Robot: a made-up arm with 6 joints.
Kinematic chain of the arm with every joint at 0, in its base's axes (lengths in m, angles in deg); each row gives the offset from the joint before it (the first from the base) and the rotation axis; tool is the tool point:
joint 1: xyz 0 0 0.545 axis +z
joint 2: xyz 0 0 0 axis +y
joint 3: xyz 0 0 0.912 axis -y
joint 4: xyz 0 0 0 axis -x
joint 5: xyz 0.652 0 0 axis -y
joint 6: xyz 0 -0.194 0 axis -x
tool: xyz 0 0 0
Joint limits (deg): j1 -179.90..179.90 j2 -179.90..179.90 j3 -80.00..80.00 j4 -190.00..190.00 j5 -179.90..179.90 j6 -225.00..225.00
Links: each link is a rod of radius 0.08 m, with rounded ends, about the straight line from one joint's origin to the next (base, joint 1, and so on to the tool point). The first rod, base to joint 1, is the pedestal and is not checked.
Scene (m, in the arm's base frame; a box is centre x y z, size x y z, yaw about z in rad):
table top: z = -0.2
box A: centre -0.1 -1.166 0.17 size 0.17 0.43 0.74 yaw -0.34
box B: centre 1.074 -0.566 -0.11 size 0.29 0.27 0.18 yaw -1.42
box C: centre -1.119 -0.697 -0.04 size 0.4 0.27 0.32 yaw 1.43
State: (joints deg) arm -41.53 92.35 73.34 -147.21 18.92 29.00
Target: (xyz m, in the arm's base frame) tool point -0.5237 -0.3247 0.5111
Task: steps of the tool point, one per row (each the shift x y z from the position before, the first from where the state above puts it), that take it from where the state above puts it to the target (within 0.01 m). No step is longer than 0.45 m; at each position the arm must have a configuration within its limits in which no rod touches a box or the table.
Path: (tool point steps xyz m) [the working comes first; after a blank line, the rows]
Joints at the target: -152.78 45.09 -31.53 -104.70 18.92 29.00
Straight joint move there: touches box A.

1: -0.2833 -0.2648 0.1513
2: -0.3508 -0.1437 0.1473
3: -0.3655 -0.0083 0.1364
4: -0.3265 0.1189 0.1188
5: -0.2317 0.1631 -0.1064
6: -0.1515 0.2188 -0.0775
7: -0.0619 0.2378 -0.0447
8: 0.0214 0.2216 -0.0100

